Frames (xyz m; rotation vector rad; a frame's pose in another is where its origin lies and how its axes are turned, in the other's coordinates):
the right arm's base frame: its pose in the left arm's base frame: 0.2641 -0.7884 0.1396 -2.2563 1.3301 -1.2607
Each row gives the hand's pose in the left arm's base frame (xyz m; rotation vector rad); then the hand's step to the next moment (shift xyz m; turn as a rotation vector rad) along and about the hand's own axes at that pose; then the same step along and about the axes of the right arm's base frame.
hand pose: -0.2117 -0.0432 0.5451 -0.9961 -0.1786 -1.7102
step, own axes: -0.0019 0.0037 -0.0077 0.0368 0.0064 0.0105
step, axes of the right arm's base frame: -0.0008 0.0072 0.0048 0.0371 -0.0095 -0.0060
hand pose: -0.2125 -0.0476 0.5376 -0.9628 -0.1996 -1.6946
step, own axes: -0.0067 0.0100 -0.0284 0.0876 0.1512 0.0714
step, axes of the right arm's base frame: -0.0037 0.0266 0.0153 0.1288 -0.0858 0.1082
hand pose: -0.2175 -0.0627 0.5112 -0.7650 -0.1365 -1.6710
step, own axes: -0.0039 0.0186 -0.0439 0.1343 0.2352 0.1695
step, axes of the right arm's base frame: -0.0052 0.0372 0.0296 0.2061 -0.1897 0.1537
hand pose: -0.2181 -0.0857 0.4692 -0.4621 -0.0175 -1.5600
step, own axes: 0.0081 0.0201 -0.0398 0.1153 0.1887 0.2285
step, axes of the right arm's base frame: -0.0037 0.0290 0.0346 0.2033 -0.2286 0.0867
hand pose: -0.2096 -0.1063 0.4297 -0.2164 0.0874 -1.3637
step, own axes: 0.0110 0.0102 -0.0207 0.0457 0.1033 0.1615
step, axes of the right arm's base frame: -0.0015 0.0136 0.0216 0.1146 -0.1584 0.0249
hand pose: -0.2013 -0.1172 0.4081 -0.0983 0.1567 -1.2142
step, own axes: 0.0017 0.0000 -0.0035 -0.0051 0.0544 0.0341
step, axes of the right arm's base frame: -0.0007 0.0029 0.0025 0.0071 -0.0602 0.0218
